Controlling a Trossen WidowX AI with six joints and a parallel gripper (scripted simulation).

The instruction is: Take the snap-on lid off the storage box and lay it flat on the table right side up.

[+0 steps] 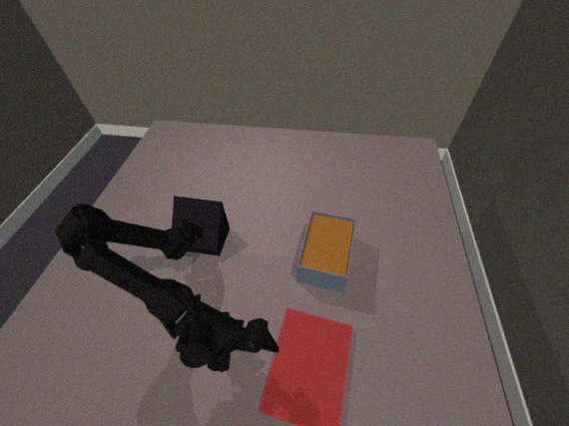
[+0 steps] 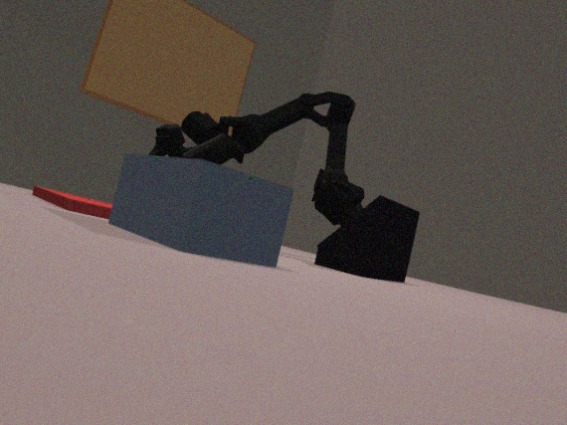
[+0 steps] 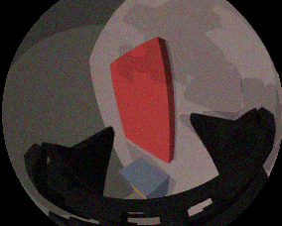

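Right now the red lid is 10 cm ahead of my gripper tip, 5 cm below it and 1 cm to the right of it. Round my gripper tip: blue storage box (30 cm to the left, 14 cm ahead, 2 cm below).
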